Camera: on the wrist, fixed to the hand. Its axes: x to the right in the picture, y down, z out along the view.
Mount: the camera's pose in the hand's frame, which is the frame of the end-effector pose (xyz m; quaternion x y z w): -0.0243 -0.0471 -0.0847 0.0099 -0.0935 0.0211 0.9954
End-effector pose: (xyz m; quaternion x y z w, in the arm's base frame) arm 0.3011 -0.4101 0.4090 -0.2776 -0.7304 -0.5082 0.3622
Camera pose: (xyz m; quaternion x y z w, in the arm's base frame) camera 0.2998 -0.5064 0.3825 -0.3356 -0.7600 -0.4650 0.3057
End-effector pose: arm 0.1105 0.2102 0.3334 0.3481 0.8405 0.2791 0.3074
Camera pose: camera 0.0446 0.1419 0.3646 0.3934 0.8033 0.2434 0.3752
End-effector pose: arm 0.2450 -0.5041 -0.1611 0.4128 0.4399 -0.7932 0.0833
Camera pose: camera 0.2866 -0.4166 -0.1368 0.3468 0.4135 -0.8307 0.1367
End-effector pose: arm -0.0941 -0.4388 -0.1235 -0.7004 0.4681 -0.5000 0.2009
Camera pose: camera -0.1494 -0.3795 -0.0651 -0.7320 0.4570 -0.4326 0.2612
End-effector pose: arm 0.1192 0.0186 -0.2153 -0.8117 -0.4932 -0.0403 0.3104
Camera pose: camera 0.0883 -0.0312 -0.1344 -0.8190 -0.5032 0.0472 0.2717
